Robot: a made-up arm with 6 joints. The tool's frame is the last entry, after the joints.
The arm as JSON. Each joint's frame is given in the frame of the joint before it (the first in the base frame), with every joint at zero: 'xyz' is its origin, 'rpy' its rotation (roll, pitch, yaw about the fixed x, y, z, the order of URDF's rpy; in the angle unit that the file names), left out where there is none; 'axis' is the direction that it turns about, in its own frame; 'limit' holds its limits. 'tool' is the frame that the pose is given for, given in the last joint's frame.
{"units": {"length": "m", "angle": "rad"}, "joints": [
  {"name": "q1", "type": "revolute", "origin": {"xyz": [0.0, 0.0, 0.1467]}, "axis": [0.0, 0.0, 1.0], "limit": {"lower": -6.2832, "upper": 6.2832}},
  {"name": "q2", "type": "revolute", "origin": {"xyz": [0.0, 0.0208, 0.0]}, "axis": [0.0, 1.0, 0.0], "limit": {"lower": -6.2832, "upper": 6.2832}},
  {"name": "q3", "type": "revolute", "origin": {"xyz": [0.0, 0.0, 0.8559]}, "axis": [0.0, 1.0, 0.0], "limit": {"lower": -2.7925, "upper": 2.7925}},
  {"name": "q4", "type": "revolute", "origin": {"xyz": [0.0, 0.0, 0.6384]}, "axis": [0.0, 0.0, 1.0], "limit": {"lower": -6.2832, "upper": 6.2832}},
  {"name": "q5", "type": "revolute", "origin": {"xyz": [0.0, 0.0, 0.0]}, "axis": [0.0, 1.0, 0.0], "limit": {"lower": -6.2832, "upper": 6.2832}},
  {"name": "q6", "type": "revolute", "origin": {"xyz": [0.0, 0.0, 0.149]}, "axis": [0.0, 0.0, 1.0], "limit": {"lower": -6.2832, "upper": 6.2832}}
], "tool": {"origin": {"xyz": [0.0, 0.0, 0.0]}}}
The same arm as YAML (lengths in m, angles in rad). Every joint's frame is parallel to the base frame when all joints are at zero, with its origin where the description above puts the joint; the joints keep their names.
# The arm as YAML. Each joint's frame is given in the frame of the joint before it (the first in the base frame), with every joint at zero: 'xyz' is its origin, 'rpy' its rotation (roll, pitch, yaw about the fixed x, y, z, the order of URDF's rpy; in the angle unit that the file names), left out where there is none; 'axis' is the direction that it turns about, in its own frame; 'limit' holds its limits. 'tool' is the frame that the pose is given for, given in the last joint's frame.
units:
  length: m
  angle: rad
joints:
  - name: q1
    type: revolute
    origin:
      xyz: [0.0, 0.0, 0.1467]
    axis: "+z"
    limit:
      lower: -6.2832
      upper: 6.2832
  - name: q2
    type: revolute
    origin:
      xyz: [0.0, 0.0208, 0.0]
    axis: "+y"
    limit:
      lower: -6.2832
      upper: 6.2832
  - name: q3
    type: revolute
    origin:
      xyz: [0.0, 0.0, 0.8559]
    axis: "+y"
    limit:
      lower: -2.7925
      upper: 2.7925
  - name: q4
    type: revolute
    origin:
      xyz: [0.0, 0.0, 0.6384]
    axis: "+z"
    limit:
      lower: -6.2832
      upper: 6.2832
  - name: q5
    type: revolute
    origin:
      xyz: [0.0, 0.0, 0.0]
    axis: "+y"
    limit:
      lower: -6.2832
      upper: 6.2832
  - name: q6
    type: revolute
    origin:
      xyz: [0.0, 0.0, 0.149]
    axis: "+z"
    limit:
      lower: -6.2832
      upper: 6.2832
tool:
  origin:
    xyz: [0.0, 0.0, 0.0]

